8 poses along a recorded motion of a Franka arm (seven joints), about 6.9 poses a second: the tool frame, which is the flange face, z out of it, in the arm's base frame.
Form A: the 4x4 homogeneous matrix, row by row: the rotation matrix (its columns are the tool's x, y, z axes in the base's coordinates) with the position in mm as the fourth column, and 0 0 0 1 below. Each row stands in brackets.
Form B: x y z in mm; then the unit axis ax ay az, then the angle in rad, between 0 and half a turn. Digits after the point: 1 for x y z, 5 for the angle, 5 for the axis.
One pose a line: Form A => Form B
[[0.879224, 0.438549, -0.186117, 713.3], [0.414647, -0.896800, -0.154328, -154.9], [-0.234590, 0.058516, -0.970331, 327.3], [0, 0, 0, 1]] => 713.3, -154.9, 327.3, 0.96924, 0.22074, -0.10884, 3.03157
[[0.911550, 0.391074, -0.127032, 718.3], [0.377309, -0.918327, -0.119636, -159.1], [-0.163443, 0.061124, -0.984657, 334.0], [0, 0, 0, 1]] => 718.3, -159.1, 334.0, 0.97759, 0.19692, -0.07444, 3.04901
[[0.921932, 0.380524, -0.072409, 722.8], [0.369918, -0.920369, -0.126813, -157.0], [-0.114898, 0.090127, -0.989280, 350.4], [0, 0, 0, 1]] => 722.8, -157.0, 350.4, 0.98023, 0.19198, -0.04792, 3.03071
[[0.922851, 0.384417, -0.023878, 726.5], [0.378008, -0.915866, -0.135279, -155.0], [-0.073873, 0.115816, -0.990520, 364.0], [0, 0, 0, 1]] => 726.5, -155.0, 364.0, 0.98044, 0.19521, -0.02503, 3.01319
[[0.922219, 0.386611, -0.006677, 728.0], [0.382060, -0.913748, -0.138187, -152.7], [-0.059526, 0.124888, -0.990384, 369.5], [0, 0, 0, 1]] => 728.0, -152.7, 369.5, 0.98027, 0.19693, -0.01696, 3.00700
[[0.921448, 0.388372, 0.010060, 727.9], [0.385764, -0.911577, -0.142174, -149.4], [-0.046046, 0.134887, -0.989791, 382.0], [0, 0, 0, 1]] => 727.9, -149.4, 382.0, 0.98006, 0.19847, -0.00923, 2.99977
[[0.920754, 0.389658, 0.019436, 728.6], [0.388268, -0.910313, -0.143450, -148.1], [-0.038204, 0.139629, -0.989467, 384.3], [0, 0, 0, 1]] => 728.6, -148.1, 384.3, 0.97988, 0.19952, -0.00481, 2.99664
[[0.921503, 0.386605, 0.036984, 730.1], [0.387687, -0.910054, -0.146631, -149.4], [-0.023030, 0.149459, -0.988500, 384.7], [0, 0, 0, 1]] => 730.1, -149.4, 384.7, 0.98006, 0.19865, 0.00358, 2.98996
